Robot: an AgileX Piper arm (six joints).
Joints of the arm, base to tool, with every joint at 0 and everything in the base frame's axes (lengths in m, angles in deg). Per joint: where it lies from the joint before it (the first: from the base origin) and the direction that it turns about. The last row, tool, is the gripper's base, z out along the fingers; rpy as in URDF.
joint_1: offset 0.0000 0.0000 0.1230 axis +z
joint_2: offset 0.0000 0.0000 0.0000 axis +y
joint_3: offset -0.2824 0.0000 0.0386 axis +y
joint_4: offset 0.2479 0.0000 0.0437 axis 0.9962 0 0.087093
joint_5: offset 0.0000 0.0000 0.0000 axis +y
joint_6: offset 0.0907 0.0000 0.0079 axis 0.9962 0 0.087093
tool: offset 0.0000 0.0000 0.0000 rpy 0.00 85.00 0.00
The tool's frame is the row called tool.
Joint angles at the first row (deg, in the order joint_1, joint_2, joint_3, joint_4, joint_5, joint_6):
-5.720 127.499 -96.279 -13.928 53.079 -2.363
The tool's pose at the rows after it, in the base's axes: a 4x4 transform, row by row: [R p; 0 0 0 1], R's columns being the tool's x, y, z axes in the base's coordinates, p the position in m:
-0.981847 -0.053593 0.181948 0.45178; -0.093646 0.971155 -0.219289 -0.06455; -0.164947 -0.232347 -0.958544 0.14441; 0 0 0 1
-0.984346 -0.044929 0.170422 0.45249; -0.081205 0.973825 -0.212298 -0.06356; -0.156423 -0.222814 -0.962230 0.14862; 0 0 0 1
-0.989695 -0.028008 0.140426 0.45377; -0.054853 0.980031 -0.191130 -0.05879; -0.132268 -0.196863 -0.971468 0.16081; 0 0 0 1
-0.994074 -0.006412 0.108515 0.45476; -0.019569 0.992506 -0.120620 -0.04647; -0.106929 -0.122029 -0.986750 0.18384; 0 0 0 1
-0.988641 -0.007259 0.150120 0.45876; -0.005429 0.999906 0.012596 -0.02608; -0.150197 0.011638 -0.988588 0.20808; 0 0 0 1
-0.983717 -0.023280 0.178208 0.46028; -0.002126 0.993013 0.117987 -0.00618; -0.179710 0.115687 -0.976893 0.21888; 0 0 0 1
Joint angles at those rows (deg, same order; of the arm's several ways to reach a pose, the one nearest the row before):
-5.848 127.628 -96.339 -14.546 52.638 -2.423
-5.779 127.627 -97.443 -13.810 54.392 -2.422
-5.361 127.480 -100.302 -11.910 59.155 -2.423
-4.561 126.807 -104.819 -6.998 66.364 -2.873
-3.500 125.726 -108.510 1.332 69.214 -4.246
-2.183 125.069 -109.571 7.645 69.594 -4.967

